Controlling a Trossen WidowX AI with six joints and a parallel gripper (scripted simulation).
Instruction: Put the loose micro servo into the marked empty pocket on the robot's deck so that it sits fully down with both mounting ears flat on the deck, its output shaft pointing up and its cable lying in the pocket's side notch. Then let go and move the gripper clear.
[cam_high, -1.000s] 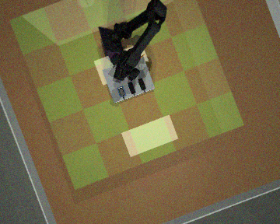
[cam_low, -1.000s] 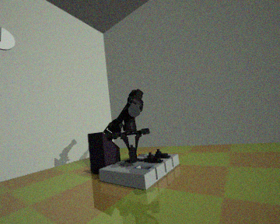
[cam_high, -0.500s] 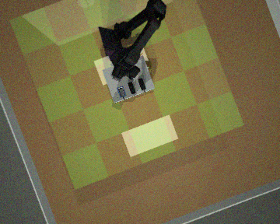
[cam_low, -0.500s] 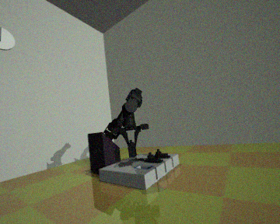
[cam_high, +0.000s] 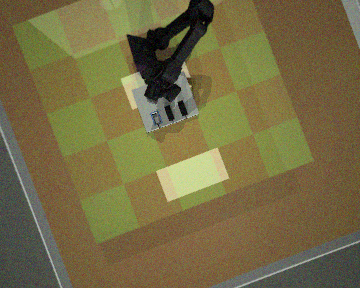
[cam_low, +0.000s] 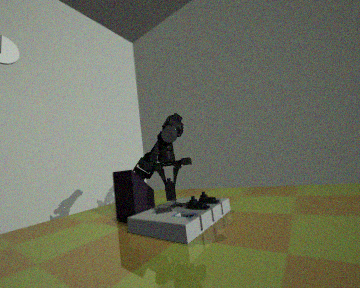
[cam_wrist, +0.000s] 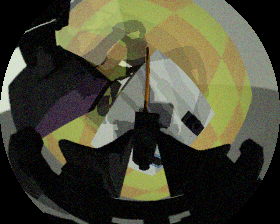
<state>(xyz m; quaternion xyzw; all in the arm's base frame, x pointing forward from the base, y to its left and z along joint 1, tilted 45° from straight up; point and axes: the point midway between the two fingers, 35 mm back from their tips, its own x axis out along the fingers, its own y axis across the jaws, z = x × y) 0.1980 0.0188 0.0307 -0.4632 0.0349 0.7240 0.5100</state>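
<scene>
Right now my gripper tip is 10 cm above the robot deck, 1 cm to the left of it and 1 cm short of it.
</scene>
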